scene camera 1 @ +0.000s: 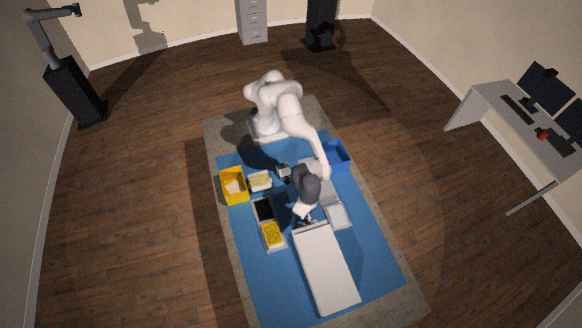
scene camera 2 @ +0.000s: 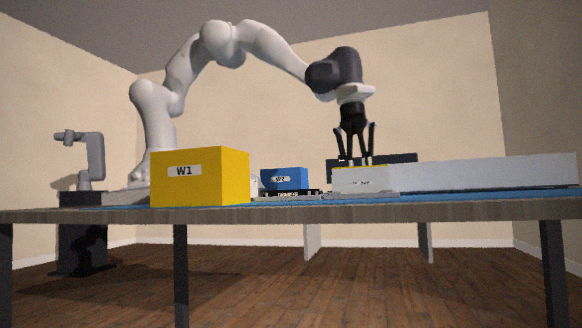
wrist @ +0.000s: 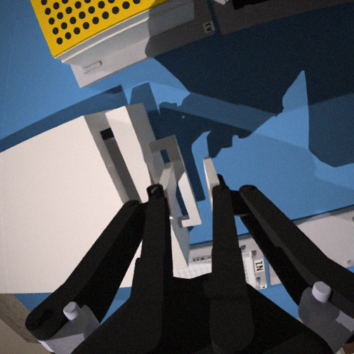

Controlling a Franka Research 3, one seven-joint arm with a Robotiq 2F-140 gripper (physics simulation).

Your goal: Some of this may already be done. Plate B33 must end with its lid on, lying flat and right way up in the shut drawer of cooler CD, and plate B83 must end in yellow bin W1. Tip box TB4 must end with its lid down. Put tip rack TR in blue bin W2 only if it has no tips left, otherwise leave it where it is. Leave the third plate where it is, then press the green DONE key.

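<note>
The white cooler (scene camera 1: 327,270) (scene camera 2: 480,172) (wrist: 50,200) lies on the mat. Its drawer front (scene camera 1: 311,228) (wrist: 137,140) stands slightly out, with a narrow dark gap behind it; the drawer's inside is hidden. My gripper (scene camera 1: 308,220) (scene camera 2: 359,163) (wrist: 189,171) is partly open and points down at the drawer handle (wrist: 190,202), one fingertip on either side of its bar, gripping nothing. A pale plate (scene camera 1: 338,215) lies at the N1 spot. Yellow bin W1 (scene camera 1: 238,197) (scene camera 2: 185,187) holds a pale object. The green DONE key (scene camera 1: 282,165) is on a small box.
A yellow-topped holed box (scene camera 1: 272,234) (scene camera 2: 362,180) (wrist: 90,20) stands near the cooler, beside a black-topped item (scene camera 1: 263,209). A pale yellow gridded box (scene camera 1: 260,180) stands beside W1. Blue bin W2 (scene camera 1: 345,164) (scene camera 2: 284,179) is near the arm. Their names are unreadable.
</note>
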